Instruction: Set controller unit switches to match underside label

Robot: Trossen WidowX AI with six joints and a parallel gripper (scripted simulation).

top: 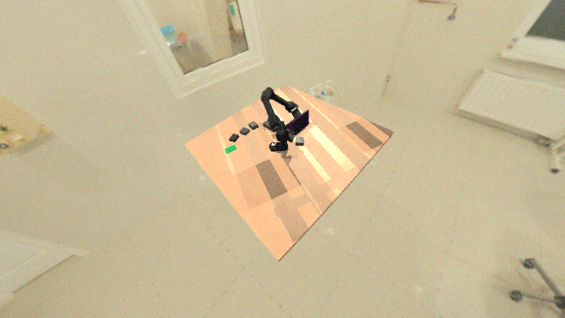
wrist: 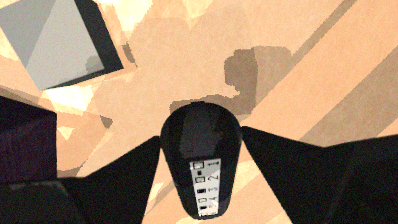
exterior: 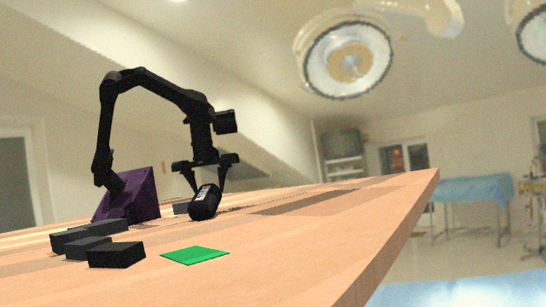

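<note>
My gripper tip is 140 mm past the grey block, 40 mm above it and 20 mm to the right of it. The rest, counted from my gripper tip: flat green card: 370 mm to the right, 290 mm ahead, 50 mm below.
</note>
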